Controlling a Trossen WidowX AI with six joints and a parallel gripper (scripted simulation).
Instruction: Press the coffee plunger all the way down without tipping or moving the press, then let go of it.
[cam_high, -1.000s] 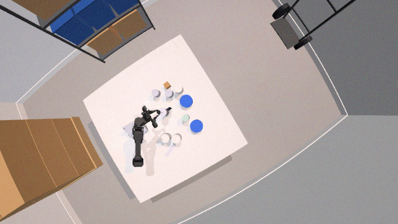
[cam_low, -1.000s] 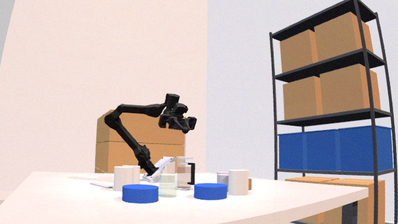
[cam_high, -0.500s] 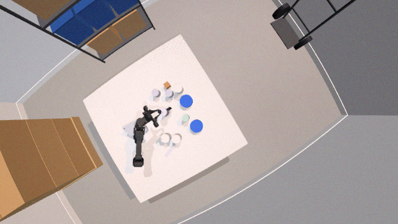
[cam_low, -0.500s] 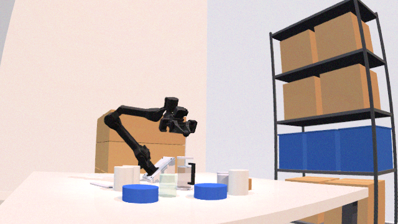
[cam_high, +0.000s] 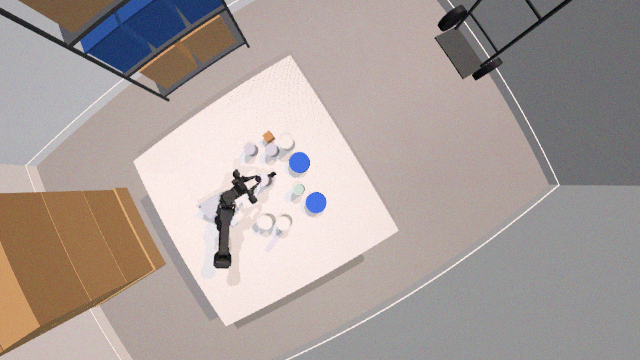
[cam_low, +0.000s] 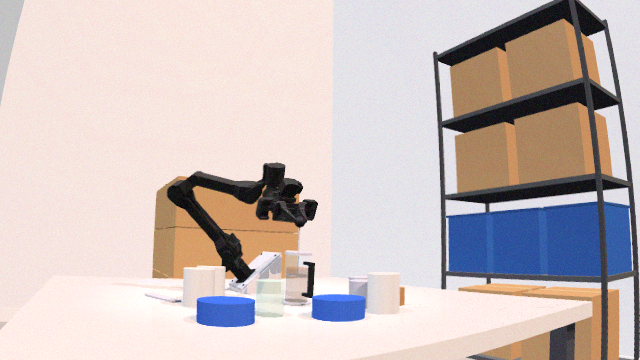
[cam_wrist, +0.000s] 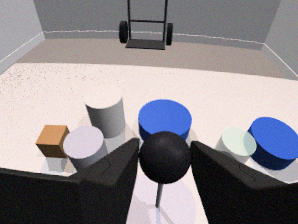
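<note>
My gripper tip is now 12 cm above the coffee press. The rest, counted from my gripper tip: pale green glass 19 cm below, 15 cm to the right, 11 cm ahead; small brown box 20 cm to the left, 20 cm below, 14 cm ahead.
</note>
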